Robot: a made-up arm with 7 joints.
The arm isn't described. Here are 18 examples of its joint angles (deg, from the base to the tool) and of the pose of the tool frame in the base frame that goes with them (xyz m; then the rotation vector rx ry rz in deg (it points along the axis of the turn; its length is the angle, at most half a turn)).
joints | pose
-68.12 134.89 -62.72 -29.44 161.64 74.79 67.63 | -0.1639 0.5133 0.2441 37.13 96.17 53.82
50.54 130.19 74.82 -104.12 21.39 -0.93 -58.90 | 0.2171 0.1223 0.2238 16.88 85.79 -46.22
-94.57 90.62 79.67 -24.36 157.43 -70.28 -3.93 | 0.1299 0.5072 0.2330 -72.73 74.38 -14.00
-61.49 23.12 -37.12 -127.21 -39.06 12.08 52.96 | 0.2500 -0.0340 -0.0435 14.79 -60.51 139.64
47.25 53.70 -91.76 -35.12 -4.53 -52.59 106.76 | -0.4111 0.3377 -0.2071 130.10 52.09 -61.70
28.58 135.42 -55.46 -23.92 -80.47 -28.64 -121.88 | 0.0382 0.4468 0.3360 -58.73 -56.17 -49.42
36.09 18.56 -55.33 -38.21 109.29 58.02 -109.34 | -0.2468 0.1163 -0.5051 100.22 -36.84 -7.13
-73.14 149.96 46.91 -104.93 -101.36 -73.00 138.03 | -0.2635 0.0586 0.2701 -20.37 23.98 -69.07
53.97 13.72 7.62 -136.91 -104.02 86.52 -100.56 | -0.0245 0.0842 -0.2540 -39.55 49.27 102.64
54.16 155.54 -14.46 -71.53 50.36 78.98 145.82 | 0.3127 0.3058 0.0993 -39.17 -56.04 -80.21
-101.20 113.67 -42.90 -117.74 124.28 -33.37 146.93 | 0.1070 0.2202 0.2218 25.28 6.18 -5.26
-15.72 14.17 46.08 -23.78 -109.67 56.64 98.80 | 0.2249 0.1830 -0.4830 -91.14 -49.68 -32.99
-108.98 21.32 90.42 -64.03 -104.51 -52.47 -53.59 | 0.4265 0.1485 0.2349 -12.85 3.96 -59.24
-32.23 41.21 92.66 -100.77 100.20 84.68 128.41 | 0.0711 0.4232 -0.0808 14.88 45.60 2.43
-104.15 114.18 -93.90 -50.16 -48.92 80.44 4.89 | 0.2204 0.4947 0.1507 -25.65 -22.72 26.06
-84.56 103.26 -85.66 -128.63 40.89 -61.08 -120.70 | 0.1715 0.2423 0.0290 63.12 52.18 -78.84
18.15 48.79 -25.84 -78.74 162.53 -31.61 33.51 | -0.0045 0.2826 -0.3747 29.60 146.14 45.18
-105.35 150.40 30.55 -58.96 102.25 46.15 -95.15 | -0.4394 0.2632 0.1107 7.21 -9.79 -77.81
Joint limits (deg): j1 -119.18..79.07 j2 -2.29..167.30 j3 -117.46..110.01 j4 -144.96..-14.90 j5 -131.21..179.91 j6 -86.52..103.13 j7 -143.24..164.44
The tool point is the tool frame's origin. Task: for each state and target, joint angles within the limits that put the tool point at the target. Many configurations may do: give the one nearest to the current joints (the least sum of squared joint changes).
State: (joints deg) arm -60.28 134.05 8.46 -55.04 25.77 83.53 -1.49
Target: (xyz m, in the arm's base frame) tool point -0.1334 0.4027 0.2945
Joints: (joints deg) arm -88.21 104.94 41.67 -64.01 28.92 69.96 8.74
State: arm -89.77 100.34 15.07 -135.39 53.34 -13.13 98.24
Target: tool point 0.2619 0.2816 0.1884
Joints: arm -61.00 78.18 3.23 -96.08 54.58 -16.52 95.43
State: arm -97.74 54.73 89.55 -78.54 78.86 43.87 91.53
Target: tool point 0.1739 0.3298 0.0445
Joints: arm -89.40 45.63 100.22 -118.17 72.24 46.03 96.77
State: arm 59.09 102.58 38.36 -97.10 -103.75 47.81 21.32
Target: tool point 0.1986 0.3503 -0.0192
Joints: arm 67.81 117.74 37.39 -98.25 -104.03 52.78 17.06
